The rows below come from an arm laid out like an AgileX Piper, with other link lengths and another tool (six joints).
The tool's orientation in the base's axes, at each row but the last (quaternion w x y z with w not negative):
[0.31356, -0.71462, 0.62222, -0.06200]
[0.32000, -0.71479, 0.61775, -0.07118]
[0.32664, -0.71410, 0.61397, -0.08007]
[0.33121, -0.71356, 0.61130, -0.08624]
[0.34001, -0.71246, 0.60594, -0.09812]
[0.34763, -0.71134, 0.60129, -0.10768]
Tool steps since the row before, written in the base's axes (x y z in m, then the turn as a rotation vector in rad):
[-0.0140, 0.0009, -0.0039, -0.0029, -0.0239, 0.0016]
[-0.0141, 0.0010, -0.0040, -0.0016, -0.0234, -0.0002]
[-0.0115, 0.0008, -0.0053, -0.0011, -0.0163, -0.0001]
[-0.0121, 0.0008, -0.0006, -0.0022, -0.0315, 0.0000]
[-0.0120, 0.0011, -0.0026, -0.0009, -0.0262, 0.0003]
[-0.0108, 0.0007, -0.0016, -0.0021, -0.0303, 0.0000]
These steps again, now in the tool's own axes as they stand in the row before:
[-0.0027, 0.0139, -0.0033, 0.0211, 0.0023, -0.0115]
[-0.0029, 0.0140, -0.0035, 0.0214, 0.0022, -0.0093]
[-0.0019, 0.0124, -0.0015, 0.0149, 0.0015, -0.0065]
[-0.0035, 0.0102, -0.0056, 0.0288, 0.0028, -0.0127]
[-0.0033, 0.0111, -0.0043, 0.0241, 0.0014, -0.0103]
[-0.0030, 0.0094, -0.0047, 0.0277, 0.0027, -0.0123]

